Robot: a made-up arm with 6 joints. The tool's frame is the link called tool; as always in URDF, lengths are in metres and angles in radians. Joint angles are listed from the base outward.
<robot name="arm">
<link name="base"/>
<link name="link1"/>
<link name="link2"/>
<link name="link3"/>
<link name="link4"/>
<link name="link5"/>
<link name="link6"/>
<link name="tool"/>
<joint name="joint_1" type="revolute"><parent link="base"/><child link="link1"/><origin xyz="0.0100 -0.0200 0.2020" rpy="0.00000 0.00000 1.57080"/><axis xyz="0 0 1"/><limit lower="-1.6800" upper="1.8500"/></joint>
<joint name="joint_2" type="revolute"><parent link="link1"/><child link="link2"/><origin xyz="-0.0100 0.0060 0.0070" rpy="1.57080 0.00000 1.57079"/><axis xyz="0 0 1"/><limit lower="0.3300" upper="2.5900"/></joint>
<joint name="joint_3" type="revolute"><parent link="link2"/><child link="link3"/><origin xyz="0.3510 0.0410 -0.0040" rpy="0.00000 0.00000 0.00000"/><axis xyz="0 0 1"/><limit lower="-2.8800" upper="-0.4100"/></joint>
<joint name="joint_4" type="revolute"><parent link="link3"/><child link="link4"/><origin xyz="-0.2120 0.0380 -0.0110" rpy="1.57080 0.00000 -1.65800"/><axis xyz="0 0 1"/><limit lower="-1.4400" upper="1.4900"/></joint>
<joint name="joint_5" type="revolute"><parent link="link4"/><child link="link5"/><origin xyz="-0.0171 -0.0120 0.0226" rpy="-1.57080 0.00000 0.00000"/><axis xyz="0 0 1"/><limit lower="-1.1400" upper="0.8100"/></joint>
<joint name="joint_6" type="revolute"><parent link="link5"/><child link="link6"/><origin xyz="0.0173 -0.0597 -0.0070" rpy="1.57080 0.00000 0.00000"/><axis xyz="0 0 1"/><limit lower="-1.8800" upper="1.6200"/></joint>
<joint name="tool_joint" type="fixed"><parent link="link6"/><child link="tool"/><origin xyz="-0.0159 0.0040 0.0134" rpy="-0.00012 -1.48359 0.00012"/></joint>
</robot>
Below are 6 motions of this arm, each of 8 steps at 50 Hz.
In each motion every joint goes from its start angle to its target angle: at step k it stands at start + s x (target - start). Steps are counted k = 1, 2, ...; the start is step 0. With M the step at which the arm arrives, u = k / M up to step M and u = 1 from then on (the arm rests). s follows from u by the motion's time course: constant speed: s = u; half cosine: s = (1 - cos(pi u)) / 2; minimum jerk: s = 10 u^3 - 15 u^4 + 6 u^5.
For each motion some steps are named. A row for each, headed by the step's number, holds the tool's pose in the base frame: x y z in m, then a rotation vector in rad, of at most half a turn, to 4 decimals.
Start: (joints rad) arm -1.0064 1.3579 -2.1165 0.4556 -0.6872 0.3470
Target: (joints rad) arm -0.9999 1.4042 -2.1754 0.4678 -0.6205 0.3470
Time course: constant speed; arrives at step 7
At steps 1, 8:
1: 0.0078 -0.1490 0.8256 -0.0173 -1.6113 -0.4452
8: 0.0177 -0.1614 0.8277 0.0205 -1.5718 -0.4415

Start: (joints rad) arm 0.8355 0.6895 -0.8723 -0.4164 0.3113 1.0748
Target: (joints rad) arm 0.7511 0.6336 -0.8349 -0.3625 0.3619 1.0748
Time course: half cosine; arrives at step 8
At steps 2, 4, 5, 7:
2: 0.0764 -0.0340 0.5642 0.6182 0.3382 0.6924
4: 0.0723 -0.0403 0.5593 0.6365 0.3456 0.6575
5: 0.0700 -0.0436 0.5566 0.6465 0.3494 0.6388
7: 0.0665 -0.0481 0.5528 0.6607 0.3548 0.6126

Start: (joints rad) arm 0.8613 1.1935 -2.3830 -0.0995 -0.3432 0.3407
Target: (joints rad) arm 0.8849 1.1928 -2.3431 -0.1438 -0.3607 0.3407
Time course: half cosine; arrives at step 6
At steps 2, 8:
2: -0.0011 -0.0962 0.8612 0.7975 -1.3715 0.9093
8: 0.0038 -0.0896 0.8603 0.7726 -1.3630 0.9108

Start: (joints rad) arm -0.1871 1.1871 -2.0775 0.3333 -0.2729 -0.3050
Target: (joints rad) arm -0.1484 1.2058 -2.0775 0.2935 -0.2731 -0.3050
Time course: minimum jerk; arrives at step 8
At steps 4, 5, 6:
4: 0.0408 -0.0711 0.8321 -0.0442 -1.1433 -0.2202
5: 0.0437 -0.0710 0.8320 -0.0478 -1.1388 -0.2164
6: 0.0460 -0.0709 0.8319 -0.0505 -1.1355 -0.2134

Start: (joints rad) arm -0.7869 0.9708 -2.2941 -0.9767 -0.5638 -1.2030
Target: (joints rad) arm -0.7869 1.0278 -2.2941 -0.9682 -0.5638 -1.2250
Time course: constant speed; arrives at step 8
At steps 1, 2, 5, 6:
1: -0.0979 0.1014 0.8335 2.2551 0.6674 1.8893
2: -0.0948 0.0982 0.8346 2.2618 0.6625 1.8884
5: -0.0855 0.0886 0.8378 2.2820 0.6478 1.8855
6: -0.0824 0.0854 0.8387 2.2888 0.6428 1.8845

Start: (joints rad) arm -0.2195 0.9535 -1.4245 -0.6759 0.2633 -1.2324
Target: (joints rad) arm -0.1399 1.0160 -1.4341 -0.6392 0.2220 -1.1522
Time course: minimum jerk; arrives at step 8
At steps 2, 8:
2: 0.0810 -0.0736 0.6863 -1.8175 0.1632 -0.6612
8: 0.1100 -0.0695 0.6859 -1.7287 0.0655 -0.5604

